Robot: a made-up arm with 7 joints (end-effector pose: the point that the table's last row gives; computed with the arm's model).
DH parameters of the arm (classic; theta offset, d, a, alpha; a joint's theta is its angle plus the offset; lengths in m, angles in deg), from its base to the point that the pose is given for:
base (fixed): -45 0 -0.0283 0
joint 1: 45 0.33 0.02 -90
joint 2: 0 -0.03 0 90
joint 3: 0 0.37 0.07 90
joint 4: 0 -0.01 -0.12 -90
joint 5: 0 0.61 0.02 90
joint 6: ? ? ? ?
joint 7: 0 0.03 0 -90
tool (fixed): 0 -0.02 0 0
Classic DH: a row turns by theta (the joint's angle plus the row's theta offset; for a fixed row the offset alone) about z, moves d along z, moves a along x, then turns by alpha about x.
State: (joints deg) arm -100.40 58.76 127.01 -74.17 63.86 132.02 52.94
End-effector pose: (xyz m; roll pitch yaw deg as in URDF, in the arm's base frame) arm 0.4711 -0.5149 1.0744 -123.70 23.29 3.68
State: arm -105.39 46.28 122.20 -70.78 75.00 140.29 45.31
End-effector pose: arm 0.4609 -0.4801 1.1010 -123.24 27.00 -10.53
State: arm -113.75 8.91 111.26 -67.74 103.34 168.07 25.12
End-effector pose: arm 0.5329 -0.2354 1.0842 -143.07 35.59 -59.93
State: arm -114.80 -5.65 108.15 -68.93 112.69 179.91 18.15
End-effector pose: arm 0.5837 -0.1168 1.0190 -156.89 32.90 -81.55
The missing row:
joint 6: 0 -0.02 0.14 90
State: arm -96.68 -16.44 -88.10 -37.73 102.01 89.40 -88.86
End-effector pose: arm -0.4183 0.2760 1.3463 -27.17 -31.54 21.10
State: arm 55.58 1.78 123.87 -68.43 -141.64 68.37 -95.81
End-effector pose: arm -0.6335 0.1078 1.1392 -42.99 40.74 101.75
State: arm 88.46 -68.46 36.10 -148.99 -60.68 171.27 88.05
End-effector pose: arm -0.4205 0.2911 0.6312 -41.87 -82.92 -130.91
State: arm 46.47 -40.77 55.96 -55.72 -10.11 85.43 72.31
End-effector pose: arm -0.5934 0.2023 1.2033 142.17 -52.26 7.27
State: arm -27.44 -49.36 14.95 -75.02 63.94 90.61 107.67
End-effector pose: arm 0.0774 0.2285 1.3340 154.23 34.17 -57.95
